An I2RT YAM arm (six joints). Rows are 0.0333 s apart.
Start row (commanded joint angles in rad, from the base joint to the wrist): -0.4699, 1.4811, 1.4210, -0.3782, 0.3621, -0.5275
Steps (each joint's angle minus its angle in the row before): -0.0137, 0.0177, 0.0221, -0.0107, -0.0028, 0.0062; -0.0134, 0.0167, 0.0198, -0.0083, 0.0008, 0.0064; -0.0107, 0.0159, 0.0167, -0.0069, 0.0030, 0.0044; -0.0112, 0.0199, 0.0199, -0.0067, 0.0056, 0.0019; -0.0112, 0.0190, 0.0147, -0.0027, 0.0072, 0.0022; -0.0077, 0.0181, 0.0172, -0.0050, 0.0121, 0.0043; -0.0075, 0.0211, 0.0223, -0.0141, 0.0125, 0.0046; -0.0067, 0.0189, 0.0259, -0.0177, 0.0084, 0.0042; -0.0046, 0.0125, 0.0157, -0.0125, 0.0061, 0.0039; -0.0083, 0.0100, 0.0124, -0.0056, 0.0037, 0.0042; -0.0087, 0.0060, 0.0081, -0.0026, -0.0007, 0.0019; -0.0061, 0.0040, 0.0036, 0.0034, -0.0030, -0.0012
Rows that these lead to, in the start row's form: -0.4836, 1.4988, 1.4431, -0.3889, 0.3593, -0.5213; -0.4970, 1.5155, 1.4629, -0.3972, 0.3601, -0.5149; -0.5077, 1.5314, 1.4796, -0.4041, 0.3631, -0.5105; -0.5189, 1.5513, 1.4995, -0.4108, 0.3687, -0.5086; -0.5301, 1.5703, 1.5142, -0.4135, 0.3759, -0.5064; -0.5378, 1.5884, 1.5314, -0.4185, 0.3880, -0.5021; -0.5453, 1.6095, 1.5537, -0.4326, 0.4005, -0.4975; -0.5520, 1.6284, 1.5796, -0.4503, 0.4089, -0.4933; -0.5566, 1.6409, 1.5953, -0.4628, 0.4150, -0.4894; -0.5649, 1.6509, 1.6077, -0.4684, 0.4187, -0.4852; -0.5736, 1.6569, 1.6158, -0.4710, 0.4180, -0.4833; -0.5797, 1.6609, 1.6194, -0.4676, 0.4150, -0.4845
